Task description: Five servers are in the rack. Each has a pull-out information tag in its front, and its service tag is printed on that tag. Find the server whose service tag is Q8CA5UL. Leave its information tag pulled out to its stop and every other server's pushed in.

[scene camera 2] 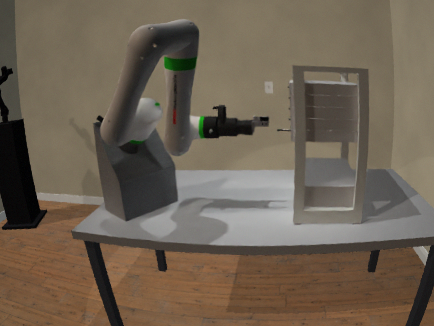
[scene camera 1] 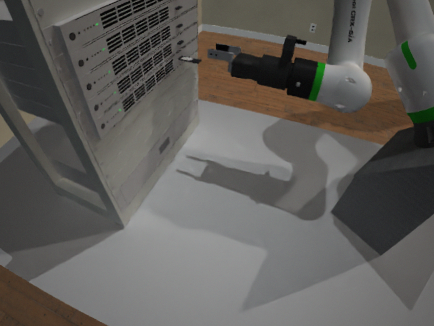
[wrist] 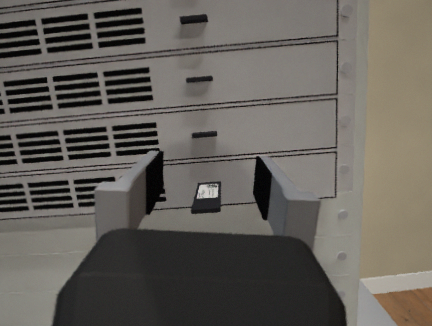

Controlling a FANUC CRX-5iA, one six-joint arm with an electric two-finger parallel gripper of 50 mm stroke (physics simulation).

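Frame: origin at the arm's base, x ahead, y left, z up, level; metres.
Seen in the pictures: gripper, fingertip midpoint: (scene camera 2: 268, 121) (scene camera 1: 212, 50) (wrist: 209, 173).
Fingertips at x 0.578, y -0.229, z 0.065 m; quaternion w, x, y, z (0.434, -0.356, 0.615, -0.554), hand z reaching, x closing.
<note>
Offsets run from my fingertips to a thing's top centre. "spot": to the spot under its first point. Level surfaces: height alone.
The rack (scene camera 1: 112, 207) (scene camera 2: 299, 200) holds five servers stacked one above another. The bottom server (scene camera 1: 102, 133) (wrist: 300, 175) has its information tag @(dz -0.035, dx +0.074, dy -0.025 m) (scene camera 1: 190, 60) (scene camera 2: 284, 130) (wrist: 206, 204) pulled out. The tag's white label faces up, its print too small to read. On the servers above, three tags show in the wrist view as short black bars, pushed in: the upper one @(spot: dz +0.096, dx +0.079, dy -0.027 m) (wrist: 193, 19), the middle one @(spot: dz +0.052, dx +0.079, dy -0.028 m) (wrist: 199, 79) and the lower one @(spot: dz +0.009, dx +0.079, dy -0.028 m) (wrist: 204, 134). My gripper (scene camera 1: 213, 49) (scene camera 2: 268, 121) (wrist: 209, 173) is open and empty, back from the rack and slightly above the pulled-out tag, apart from it.
The rack stands on a grey table @(dz -0.390 m) (scene camera 1: 200, 260) (scene camera 2: 240, 235), opposite the arm's dark pedestal (scene camera 1: 382, 195) (scene camera 2: 147, 190). Blank panels (scene camera 1: 150, 135) fill the rack front below the servers. A black stand (scene camera 2: 17, 175) stands on the floor at the far left of the second scene view.
</note>
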